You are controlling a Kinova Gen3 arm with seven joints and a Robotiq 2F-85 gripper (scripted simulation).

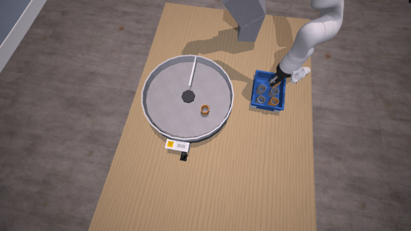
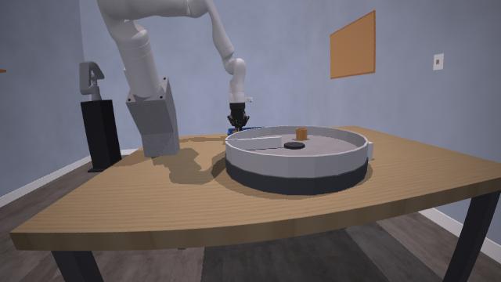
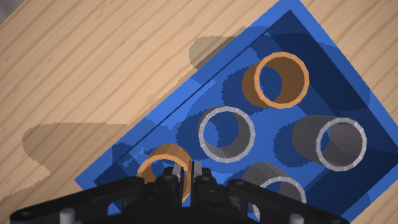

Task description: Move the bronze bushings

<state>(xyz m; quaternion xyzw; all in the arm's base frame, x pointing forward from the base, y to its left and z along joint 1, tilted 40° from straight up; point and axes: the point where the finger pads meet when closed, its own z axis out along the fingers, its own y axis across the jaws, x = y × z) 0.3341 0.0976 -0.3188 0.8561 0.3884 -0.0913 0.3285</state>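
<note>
The blue crate is 40 mm ahead of my hand, 20 mm to the right of it and 20 mm below it. The rest, counted from my hand: turntable disc (160 mm ahead, 400 mm to the right, 10 mm above).
</note>
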